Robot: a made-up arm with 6 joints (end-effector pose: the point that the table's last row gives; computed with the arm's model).
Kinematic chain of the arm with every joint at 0, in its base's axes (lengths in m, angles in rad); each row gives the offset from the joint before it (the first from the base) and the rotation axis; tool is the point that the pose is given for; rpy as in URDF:
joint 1: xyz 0 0 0.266 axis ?
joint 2: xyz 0 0 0 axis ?
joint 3: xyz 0.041 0 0.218 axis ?
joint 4: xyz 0.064 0 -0.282 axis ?
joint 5: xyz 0 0 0 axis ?
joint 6: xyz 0.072 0 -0.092 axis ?
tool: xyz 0 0 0 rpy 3.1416 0 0
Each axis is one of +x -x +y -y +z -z.
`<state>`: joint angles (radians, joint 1 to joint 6).
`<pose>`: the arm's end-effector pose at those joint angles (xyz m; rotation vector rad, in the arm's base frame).
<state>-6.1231 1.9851 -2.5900 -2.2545 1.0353 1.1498</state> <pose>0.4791 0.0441 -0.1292 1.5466 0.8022 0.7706</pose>
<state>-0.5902 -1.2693 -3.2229 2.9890 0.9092 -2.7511</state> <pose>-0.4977 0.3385 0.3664 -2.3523 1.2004 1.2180</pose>
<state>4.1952 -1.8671 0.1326 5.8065 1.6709 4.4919</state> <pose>-0.1003 -0.0847 0.2743 -2.9015 0.5289 0.6964</pose>
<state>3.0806 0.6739 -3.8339 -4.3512 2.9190 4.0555</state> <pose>-0.0733 -0.0804 0.6171 2.6004 1.3521 -0.0812</pose>
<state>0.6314 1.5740 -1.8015 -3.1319 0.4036 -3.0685</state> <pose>0.2743 0.2009 -0.1528 -2.6948 -0.7576 -0.8581</pose>
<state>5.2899 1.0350 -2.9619 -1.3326 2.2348 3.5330</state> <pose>0.1560 -0.4474 0.4745 -1.9573 -1.0895 1.2887</pose>
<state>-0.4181 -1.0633 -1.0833 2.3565 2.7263 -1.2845</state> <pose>-0.0205 0.0888 0.6461 -0.0913 -1.9361 -0.9244</pose>
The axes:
joint 1: +z
joint 2: +y
joint 3: +y
joint 4: -z
joint 5: +y
joint 6: -z

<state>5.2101 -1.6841 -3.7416 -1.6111 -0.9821 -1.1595</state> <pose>-0.0835 0.3974 0.0585 -1.8649 -1.2949 -1.4834</pose>
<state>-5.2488 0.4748 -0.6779 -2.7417 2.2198 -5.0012</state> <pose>0.2238 0.2874 0.1978 0.3538 0.7880 1.8521</pose>
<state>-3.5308 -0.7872 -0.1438 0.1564 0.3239 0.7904</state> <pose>-0.2293 0.1006 0.2970 -1.5574 -2.0226 0.2793</pose>
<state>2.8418 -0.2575 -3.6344 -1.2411 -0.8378 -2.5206</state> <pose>0.2426 -0.1904 0.6301 1.2394 -0.6838 1.5984</pose>
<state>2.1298 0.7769 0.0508 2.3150 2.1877 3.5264</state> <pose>-0.1084 0.0114 0.0929 -0.9876 -1.2653 0.4589</pose>
